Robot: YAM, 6 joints.
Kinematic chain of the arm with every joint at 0, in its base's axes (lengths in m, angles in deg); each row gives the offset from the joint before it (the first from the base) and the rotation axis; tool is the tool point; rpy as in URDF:
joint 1: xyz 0 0 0.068 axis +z
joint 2: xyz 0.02 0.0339 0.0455 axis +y
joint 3: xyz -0.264 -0.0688 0 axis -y
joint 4: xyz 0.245 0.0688 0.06 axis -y
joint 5: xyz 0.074 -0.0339 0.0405 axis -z
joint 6: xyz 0.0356 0 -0.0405 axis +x
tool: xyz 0 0 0 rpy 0 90 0
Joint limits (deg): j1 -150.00..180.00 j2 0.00..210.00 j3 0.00..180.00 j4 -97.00..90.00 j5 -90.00..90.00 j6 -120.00..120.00
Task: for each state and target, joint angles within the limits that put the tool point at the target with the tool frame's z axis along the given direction. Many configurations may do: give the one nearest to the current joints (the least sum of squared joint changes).
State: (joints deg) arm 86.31 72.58 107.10 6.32 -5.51 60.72
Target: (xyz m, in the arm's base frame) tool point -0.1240 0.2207 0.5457 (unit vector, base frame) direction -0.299 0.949 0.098
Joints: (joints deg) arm 121.24 75.66 102.89 -21.45 13.68 60.72
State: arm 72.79 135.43 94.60 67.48 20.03 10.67
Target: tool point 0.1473 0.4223 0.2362 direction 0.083 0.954 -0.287
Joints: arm 69.61 109.79 74.26 18.25 -14.75 10.67
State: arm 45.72 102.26 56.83 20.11 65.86 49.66
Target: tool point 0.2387 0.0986 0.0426 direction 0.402 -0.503 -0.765
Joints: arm 27.44 110.70 37.32 -7.35 39.18 49.66
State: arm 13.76 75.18 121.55 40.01 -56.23 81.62
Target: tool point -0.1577 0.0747 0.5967 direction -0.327 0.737 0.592
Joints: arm -18.36 39.58 97.43 74.65 -36.61 81.62
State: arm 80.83 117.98 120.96 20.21 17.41 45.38
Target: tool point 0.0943 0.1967 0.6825 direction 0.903 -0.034 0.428
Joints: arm 72.57 100.03 151.56 9.39 60.67 45.38
